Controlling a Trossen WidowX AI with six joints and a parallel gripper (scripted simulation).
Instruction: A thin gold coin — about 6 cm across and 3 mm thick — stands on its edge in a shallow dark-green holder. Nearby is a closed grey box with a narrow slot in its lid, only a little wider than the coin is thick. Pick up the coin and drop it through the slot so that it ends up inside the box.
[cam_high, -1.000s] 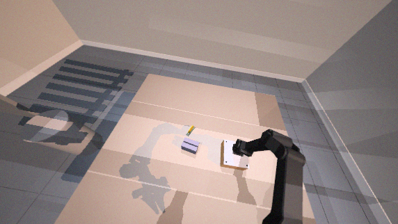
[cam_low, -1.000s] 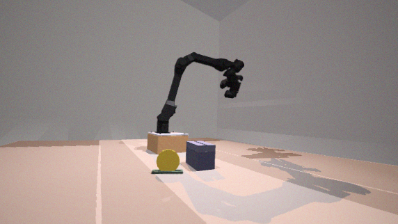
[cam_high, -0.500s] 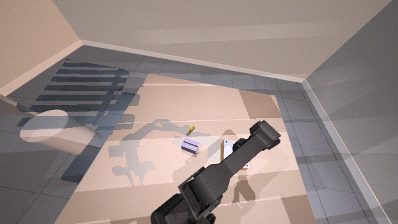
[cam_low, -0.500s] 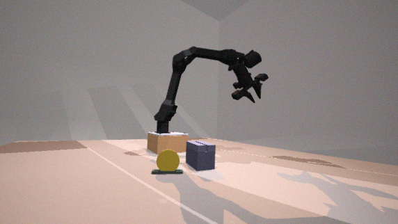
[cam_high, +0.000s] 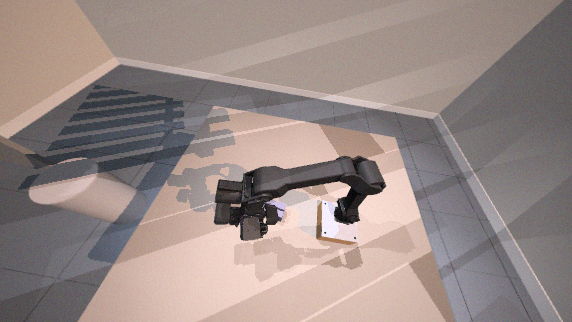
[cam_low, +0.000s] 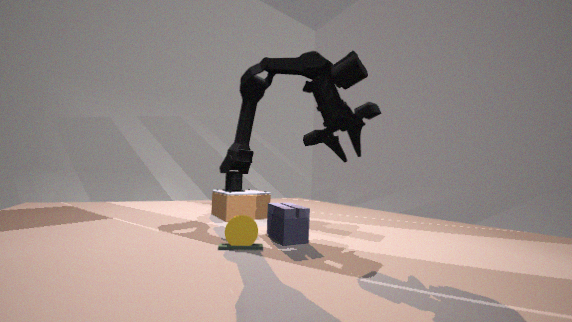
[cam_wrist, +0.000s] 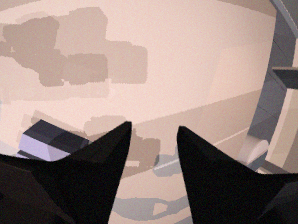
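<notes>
My gripper tip is 24 cm to the left of the gold coin, 16 cm above it and 5 cm past it.
</notes>
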